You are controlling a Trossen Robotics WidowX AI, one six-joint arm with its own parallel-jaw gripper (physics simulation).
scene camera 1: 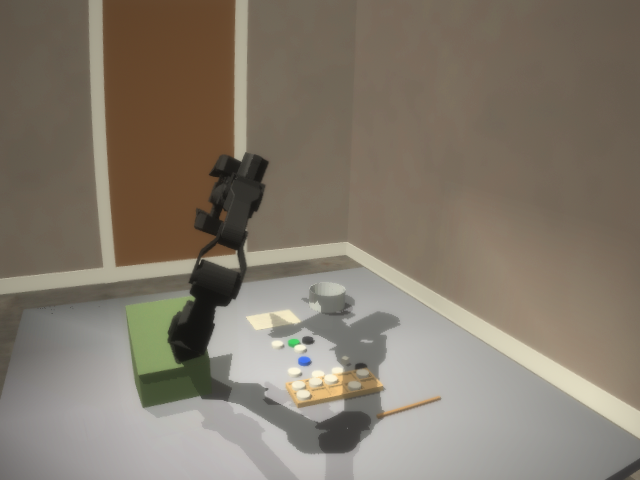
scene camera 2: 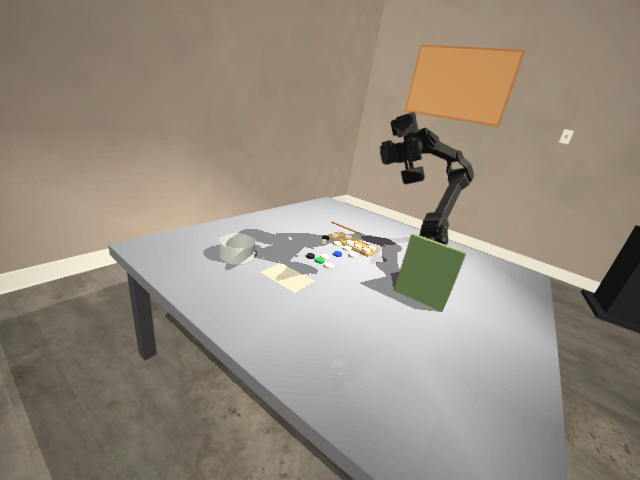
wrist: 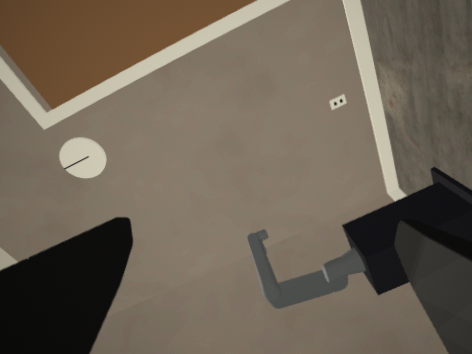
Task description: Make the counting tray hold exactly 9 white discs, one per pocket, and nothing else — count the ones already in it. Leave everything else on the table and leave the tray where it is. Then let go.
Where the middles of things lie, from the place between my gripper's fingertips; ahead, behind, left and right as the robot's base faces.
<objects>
My gripper is now 44 cm above the wooden counting tray (scene camera 1: 326,393), 32 cm to the left of it and 19 cm short of it.
</objects>
